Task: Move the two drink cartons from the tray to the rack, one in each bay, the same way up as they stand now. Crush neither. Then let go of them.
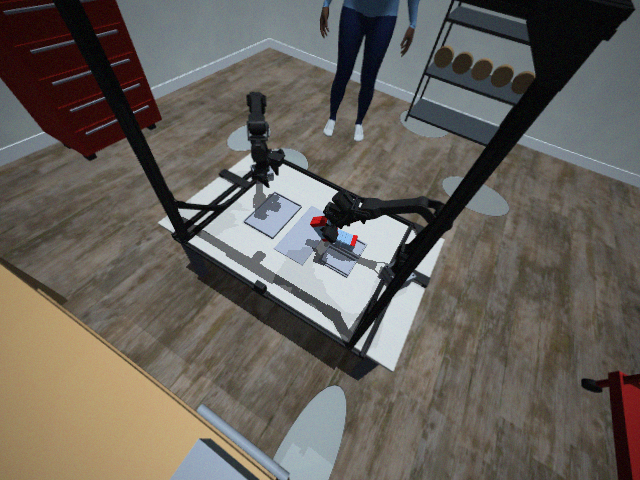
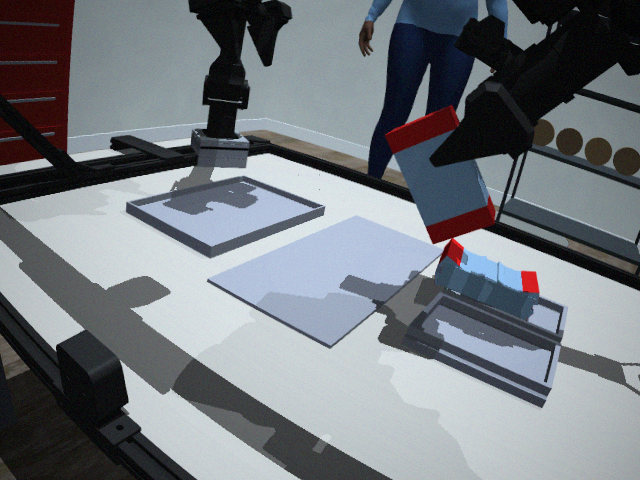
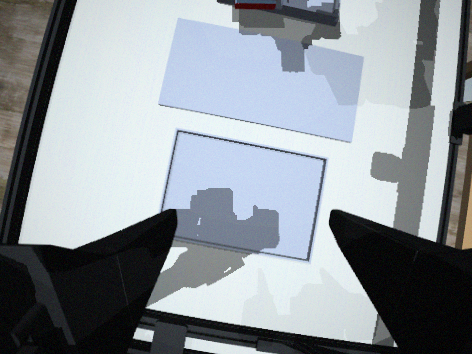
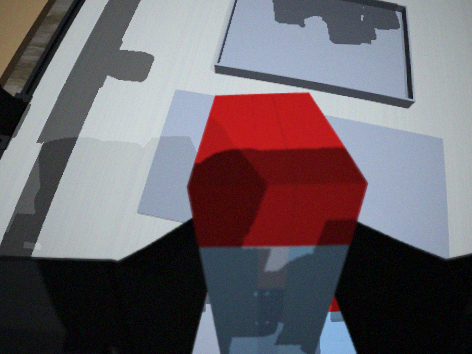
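Seen in the pictures: left gripper, fingertip midpoint: (image 1: 273,181) (image 2: 252,64) (image 3: 253,216); right gripper, fingertip midpoint: (image 1: 322,226) (image 2: 435,158) (image 4: 265,218); left arm's base, origin of the base link: (image 2: 219,134).
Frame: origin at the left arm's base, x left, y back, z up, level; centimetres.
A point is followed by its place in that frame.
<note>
A blue carton with red ends (image 1: 318,221) @(x 4.9, y -56.6, z 15.8 cm) (image 2: 442,180) @(x 6.6, y -59.3, z 10.3 cm) (image 4: 277,170) @(x 6.7, y -56.9, z 16.9 cm) hangs tilted in my right gripper (image 1: 328,233) @(x 7.1, y -56.9, z 11.9 cm) (image 2: 438,159) @(x 7.1, y -56.9, z 11.9 cm) (image 4: 265,218) @(x 7.1, y -56.9, z 11.9 cm), above the rack's left end and near the mat. My right gripper is shut on its sides. The second carton (image 1: 345,236) @(x 20.8, y -58.2, z -1.0 cm) (image 2: 496,279) @(x 18.6, y -60.3, z -0.9 cm) lies at the back bay of the two-bay rack (image 1: 336,269) @(x 9.4, y -70.9, z -4.5 cm) (image 2: 491,373) @(x 9.2, y -71.0, z -4.6 cm); its body looks uneven and pinched. How deep it sits I cannot tell. The front bay is empty. The tray (image 2: 168,229) @(x -15.0, y -36.8, z -4.7 cm) (image 3: 300,185) @(x -10.6, y -37.0, z -5.0 cm) (image 4: 315,86) @(x 0.3, y -36.5, z -4.8 cm) holds no carton. My left gripper (image 2: 245,59) @(x -4.1, y -28.6, z 16.6 cm) (image 3: 253,216) @(x -4.1, y -28.6, z 16.6 cm) is open, high beyond the tray.
A flat blue-grey mat (image 1: 294,248) @(x -3.4, y -52.6, z -5.1 cm) (image 2: 320,258) @(x 3.1, y -45.2, z -5.2 cm) (image 3: 215,75) @(x 12.8, y -41.0, z -5.2 cm) lies between tray and rack. A black frame surrounds the table, with a small black box (image 2: 90,374) @(x -24.9, y -68.6, z -0.3 cm) on its front rail. A person (image 1: 364,56) stands behind the table.
</note>
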